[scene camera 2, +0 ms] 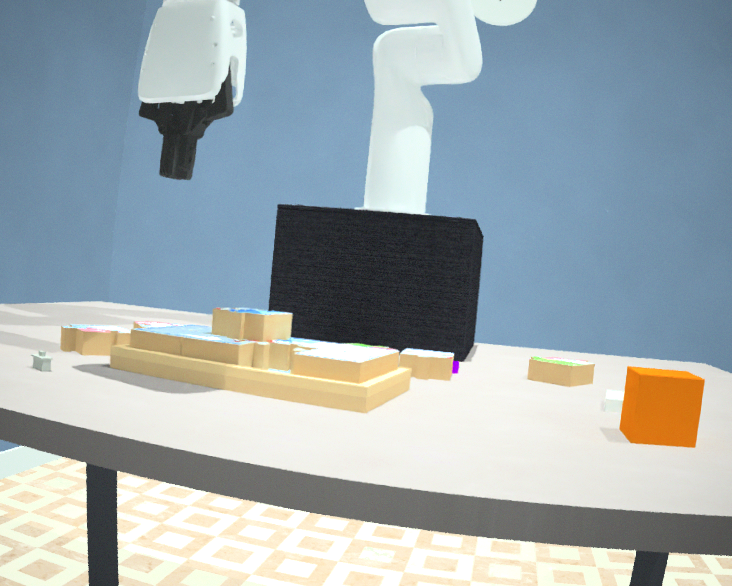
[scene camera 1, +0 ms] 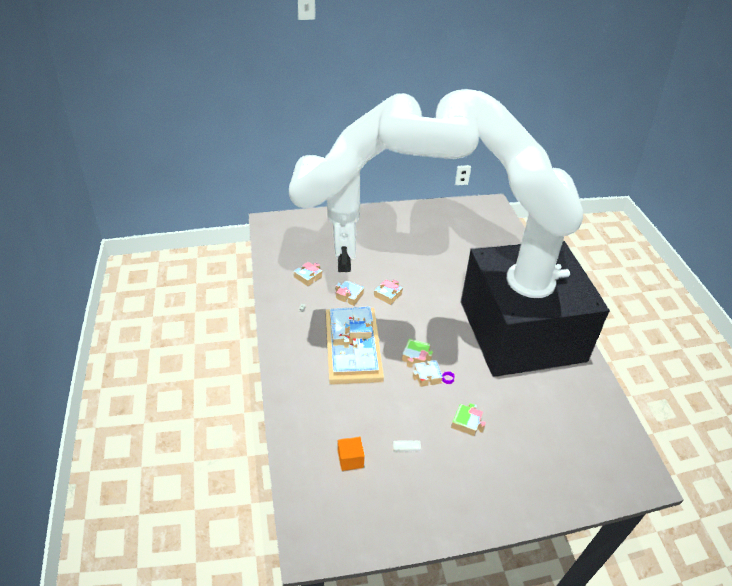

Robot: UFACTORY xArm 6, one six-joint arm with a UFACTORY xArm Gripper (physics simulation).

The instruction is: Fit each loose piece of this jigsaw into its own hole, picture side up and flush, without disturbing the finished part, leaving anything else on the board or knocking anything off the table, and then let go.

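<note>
My gripper [scene camera 1: 344,268] [scene camera 2: 175,177] is shut with nothing between its fingers, high above the table, beyond the board in scene camera 1. The jigsaw board [scene camera 1: 355,378] [scene camera 2: 244,382] holds the light blue and white finished part. A blue-topped piece [scene camera 1: 360,325] [scene camera 2: 267,325] sits raised on the board, higher than the pieces around it. Pink and light blue pieces lie beyond the board: a left one [scene camera 1: 308,272], a middle one [scene camera 1: 349,292] and a right one [scene camera 1: 388,290]. Right of the board lie a green piece [scene camera 1: 416,349] and a whitish piece [scene camera 1: 427,370] [scene camera 2: 429,362]. Another green piece [scene camera 1: 468,417] [scene camera 2: 560,370] lies farther off.
An orange cube [scene camera 1: 351,453] [scene camera 2: 662,407] and a white block [scene camera 1: 407,446] [scene camera 2: 613,400] stand on the near part of the table. A purple ring [scene camera 1: 443,377] touches or nearly touches the whitish piece. A small grey item [scene camera 1: 302,307] [scene camera 2: 42,361] is left of the board. The black base box [scene camera 1: 549,342] [scene camera 2: 375,281] carries the arm.
</note>
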